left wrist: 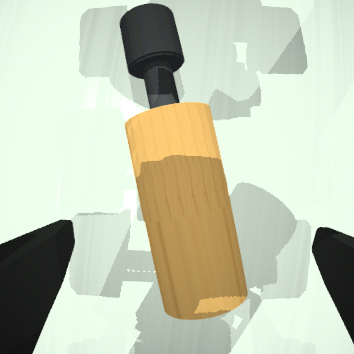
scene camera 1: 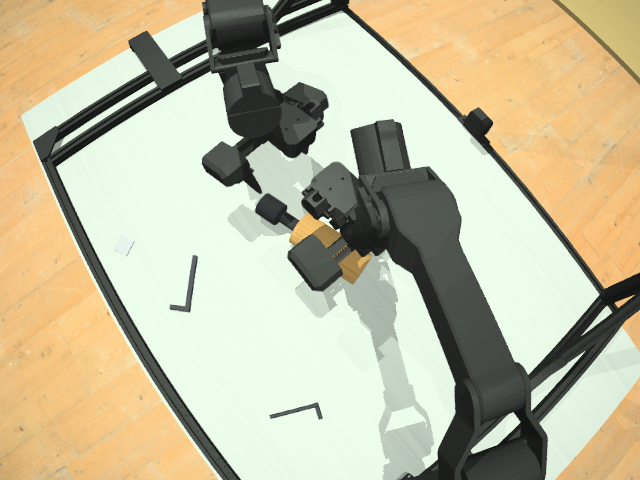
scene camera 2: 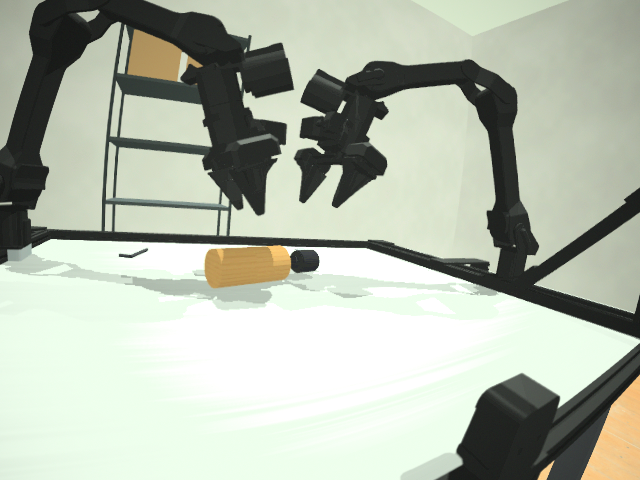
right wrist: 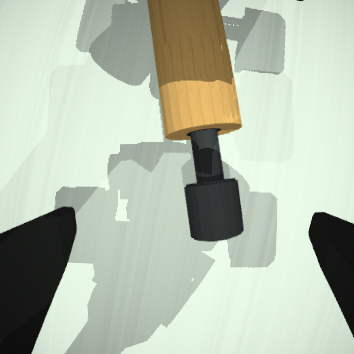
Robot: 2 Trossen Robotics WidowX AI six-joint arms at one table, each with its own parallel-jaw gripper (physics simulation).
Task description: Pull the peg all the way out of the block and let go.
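Frame: origin at the left arm's base, x ahead, y left, z up, level; metres.
Where they show: left gripper, between the fingertips: (left wrist: 197, 237) (scene camera 1: 336, 232) (scene camera 2: 249, 212); right gripper, between the fingertips: (scene camera 1: 282, 172) (scene camera 2: 316, 204) (right wrist: 196, 222); left arm's base, origin of its link: (scene camera 2: 6, 245); right arm's base, origin of its link: (scene camera 2: 508, 279).
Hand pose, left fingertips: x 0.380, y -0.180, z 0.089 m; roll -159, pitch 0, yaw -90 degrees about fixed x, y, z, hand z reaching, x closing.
Observation:
Each offset is from my left fingertips to the top centre of the thing. "*": to the spot under its first point.
The tan wooden block {dx +0.004, dy -0.002, dz -0.052 m} (scene camera 1: 308, 228) (scene camera 2: 248, 267) (left wrist: 185, 200) (right wrist: 192, 65) lies on its side on the white table. The dark peg {dx +0.076, dy +0.016, dz -0.061 m} (scene camera 1: 271, 208) (scene camera 2: 305, 261) (left wrist: 152, 37) (right wrist: 215, 210) sticks out of one end, its thick head and part of its thin shaft showing; the rest is hidden inside the block. My left gripper (scene camera 2: 249, 209) (left wrist: 197, 237) is open and empty above the block, with the block between its fingers in the left wrist view. My right gripper (scene camera 1: 282, 172) (scene camera 2: 319, 204) (right wrist: 196, 222) is open and empty above the peg's head. Neither touches anything.
Two dark L-shaped pieces {dx +0.119, dy +0.212, dz -0.100 m} (scene camera 1: 191, 284) {dx -0.161, dy +0.214, dz -0.102 m} (scene camera 1: 294, 410) and a small pale square {* dx +0.242, dy +0.259, dz -0.105 m} (scene camera 1: 124, 245) lie on the table. Dark rails edge the table, with a black box {* dx +0.004, dy -0.387, dz -0.062 m} (scene camera 1: 478, 122) (scene camera 2: 509, 423) on one. My two grippers are close together. A shelf unit (scene camera 2: 160, 146) stands behind.

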